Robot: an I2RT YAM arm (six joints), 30 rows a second.
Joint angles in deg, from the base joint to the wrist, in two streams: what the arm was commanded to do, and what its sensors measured. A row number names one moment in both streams.
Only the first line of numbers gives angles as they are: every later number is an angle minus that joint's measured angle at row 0.
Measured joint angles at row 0: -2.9 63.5 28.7 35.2 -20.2 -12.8
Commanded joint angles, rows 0 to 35: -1.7 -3.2 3.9 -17.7 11.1 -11.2; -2.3 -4.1 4.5 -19.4 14.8 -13.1; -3.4 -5.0 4.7 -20.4 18.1 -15.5; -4.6 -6.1 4.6 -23.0 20.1 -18.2; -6.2 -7.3 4.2 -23.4 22.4 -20.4; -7.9 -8.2 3.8 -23.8 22.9 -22.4; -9.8 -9.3 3.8 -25.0 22.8 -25.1; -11.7 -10.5 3.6 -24.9 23.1 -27.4; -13.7 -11.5 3.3 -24.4 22.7 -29.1; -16.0 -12.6 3.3 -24.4 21.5 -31.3; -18.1 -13.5 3.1 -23.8 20.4 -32.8; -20.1 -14.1 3.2 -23.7 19.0 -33.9; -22.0 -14.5 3.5 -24.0 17.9 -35.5; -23.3 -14.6 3.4 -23.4 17.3 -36.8; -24.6 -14.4 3.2 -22.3 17.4 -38.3; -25.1 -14.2 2.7 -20.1 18.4 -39.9; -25.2 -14.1 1.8 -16.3 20.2 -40.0; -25.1 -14.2 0.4 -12.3 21.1 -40.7; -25.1 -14.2 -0.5 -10.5 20.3 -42.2; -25.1 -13.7 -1.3 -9.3 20.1 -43.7; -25.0 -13.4 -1.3 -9.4 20.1 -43.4; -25.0 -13.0 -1.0 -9.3 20.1 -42.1; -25.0 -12.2 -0.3 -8.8 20.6 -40.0; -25.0 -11.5 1.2 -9.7 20.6 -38.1; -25.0 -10.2 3.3 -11.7 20.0 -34.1; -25.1 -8.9 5.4 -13.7 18.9 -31.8; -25.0 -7.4 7.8 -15.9 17.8 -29.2; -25.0 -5.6 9.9 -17.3 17.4 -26.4; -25.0 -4.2 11.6 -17.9 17.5 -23.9; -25.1 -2.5 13.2 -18.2 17.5 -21.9; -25.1 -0.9 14.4 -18.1 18.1 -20.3; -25.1 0.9 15.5 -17.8 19.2 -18.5; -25.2 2.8 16.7 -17.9 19.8 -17.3; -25.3 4.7 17.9 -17.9 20.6 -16.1; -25.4 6.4 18.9 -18.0 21.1 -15.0; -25.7 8.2 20.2 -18.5 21.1 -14.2
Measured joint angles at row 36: -25.1 4.6 17.8 -18.0 19.6 -21.1
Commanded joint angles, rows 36 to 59: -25.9 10.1 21.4 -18.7 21.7 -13.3; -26.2 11.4 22.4 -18.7 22.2 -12.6; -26.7 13.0 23.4 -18.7 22.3 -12.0; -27.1 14.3 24.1 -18.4 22.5 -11.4; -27.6 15.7 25.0 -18.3 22.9 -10.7; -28.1 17.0 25.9 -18.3 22.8 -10.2; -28.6 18.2 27.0 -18.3 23.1 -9.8; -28.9 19.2 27.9 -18.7 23.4 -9.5; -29.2 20.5 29.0 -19.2 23.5 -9.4; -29.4 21.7 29.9 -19.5 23.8 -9.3; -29.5 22.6 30.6 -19.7 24.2 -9.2; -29.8 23.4 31.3 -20.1 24.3 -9.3; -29.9 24.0 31.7 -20.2 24.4 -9.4; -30.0 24.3 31.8 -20.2 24.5 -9.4; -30.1 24.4 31.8 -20.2 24.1 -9.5; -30.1 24.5 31.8 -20.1 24.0 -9.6; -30.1 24.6 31.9 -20.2 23.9 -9.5; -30.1 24.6 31.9 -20.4 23.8 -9.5; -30.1 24.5 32.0 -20.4 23.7 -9.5; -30.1 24.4 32.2 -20.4 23.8 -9.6; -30.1 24.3 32.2 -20.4 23.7 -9.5; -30.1 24.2 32.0 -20.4 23.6 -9.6; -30.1 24.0 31.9 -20.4 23.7 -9.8; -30.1 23.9 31.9 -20.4 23.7 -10.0
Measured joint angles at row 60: -29.9 24.6 30.3 -21.2 23.4 -10.5
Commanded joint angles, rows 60 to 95: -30.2 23.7 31.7 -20.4 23.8 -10.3; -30.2 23.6 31.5 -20.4 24.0 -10.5; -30.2 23.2 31.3 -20.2 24.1 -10.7; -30.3 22.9 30.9 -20.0 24.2 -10.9; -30.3 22.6 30.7 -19.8 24.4 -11.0; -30.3 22.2 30.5 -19.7 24.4 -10.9; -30.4 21.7 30.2 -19.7 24.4 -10.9; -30.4 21.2 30.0 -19.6 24.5 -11.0; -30.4 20.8 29.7 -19.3 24.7 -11.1; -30.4 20.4 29.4 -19.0 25.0 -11.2; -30.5 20.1 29.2 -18.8 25.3 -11.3; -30.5 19.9 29.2 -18.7 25.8 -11.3; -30.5 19.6 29.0 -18.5 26.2 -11.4; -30.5 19.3 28.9 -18.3 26.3 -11.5; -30.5 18.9 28.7 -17.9 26.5 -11.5; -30.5 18.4 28.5 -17.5 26.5 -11.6; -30.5 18.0 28.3 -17.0 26.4 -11.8; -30.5 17.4 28.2 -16.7 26.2 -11.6; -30.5 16.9 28.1 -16.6 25.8 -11.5; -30.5 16.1 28.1 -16.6 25.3 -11.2; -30.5 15.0 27.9 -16.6 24.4 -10.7; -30.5 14.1 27.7 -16.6 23.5 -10.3; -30.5 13.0 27.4 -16.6 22.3 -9.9; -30.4 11.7 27.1 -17.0 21.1 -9.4; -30.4 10.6 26.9 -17.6 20.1 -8.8; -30.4 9.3 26.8 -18.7 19.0 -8.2; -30.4 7.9 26.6 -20.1 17.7 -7.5; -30.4 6.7 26.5 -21.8 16.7 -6.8; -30.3 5.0 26.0 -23.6 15.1 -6.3; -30.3 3.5 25.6 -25.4 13.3 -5.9; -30.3 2.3 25.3 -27.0 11.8 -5.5; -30.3 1.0 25.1 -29.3 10.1 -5.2; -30.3 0.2 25.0 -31.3 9.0 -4.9; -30.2 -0.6 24.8 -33.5 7.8 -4.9; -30.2 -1.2 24.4 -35.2 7.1 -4.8; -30.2 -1.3 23.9 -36.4 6.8 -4.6
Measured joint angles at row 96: -30.3 -0.5 25.8 -29.5 11.6 -6.7
